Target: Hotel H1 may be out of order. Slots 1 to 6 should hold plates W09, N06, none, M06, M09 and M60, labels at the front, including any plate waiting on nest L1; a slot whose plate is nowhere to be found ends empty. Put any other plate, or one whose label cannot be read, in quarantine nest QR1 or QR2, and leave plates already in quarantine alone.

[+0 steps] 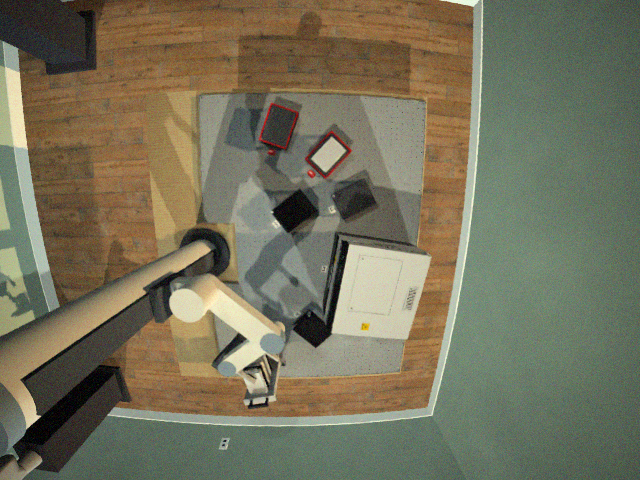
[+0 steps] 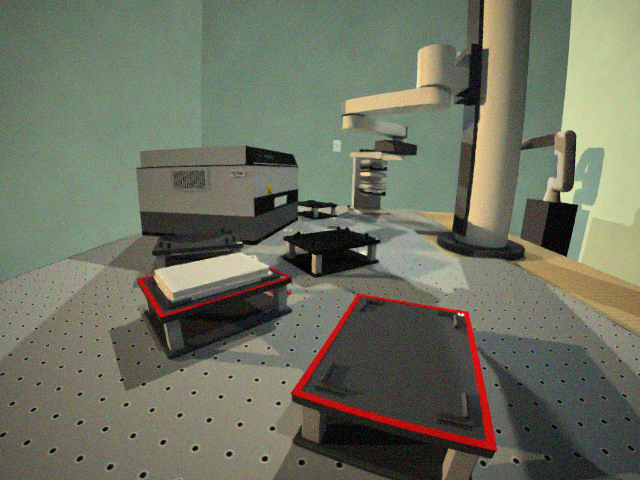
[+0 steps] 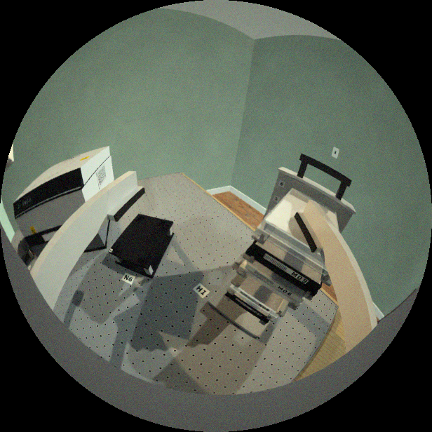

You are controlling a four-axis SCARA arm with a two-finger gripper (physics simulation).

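Seen in the pictures: gripper, fingertip midpoint: [image 1: 266,371] [image 2: 363,156]; arm's base, link origin: [image 1: 205,253] [image 2: 478,247].
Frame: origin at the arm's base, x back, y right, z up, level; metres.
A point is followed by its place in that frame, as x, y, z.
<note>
Hotel H1 [image 1: 261,399] @[-0.288, 0.610, 0.272] [image 2: 356,183] @[-0.333, 0.586, 0.143] [image 3: 282,192] holds several plates. A pale clear plate [image 3: 287,212] is on top at slot 6, its label unreadable. Below are black plate M09 [image 3: 282,267] and pale plate M06 [image 3: 270,283]. Lower, a pale plate [image 3: 254,301] sits above a black plate [image 3: 246,306], both labels too small to read. My gripper [image 3: 222,191] is open and empty, high beside the hotel. One red-rimmed quarantine nest [image 1: 279,125] @[-0.379, -0.569, 0.063] [image 2: 408,361] @[-0.375, -0.587, 0.063] is empty; a white plate [image 1: 329,153] @[-0.588, -0.453, 0.077] [image 2: 211,276] @[-0.575, -0.476, 0.077] lies on the other. Which is QR1 or QR2 cannot be read.
Nest N6 [image 1: 312,329] @[-0.523, 0.374, 0.062] [image 2: 316,205] @[-0.506, 0.306, 0.064] [image 3: 142,242] is empty, between the hotel and the large white instrument [image 1: 379,289] @[-0.779, 0.075, 0.256] [image 2: 201,191] @[-0.779, -0.088, 0.144] [image 3: 65,200]. Two more empty dark nests [image 1: 294,210] @[-0.442, -0.212, 0.062] [image 1: 355,198] @[-0.707, -0.267, 0.063] stand mid-table, their labels unreadable. The robot column [image 2: 501,129] @[-0.020, -0.072, 0.327] rises at the table edge.
</note>
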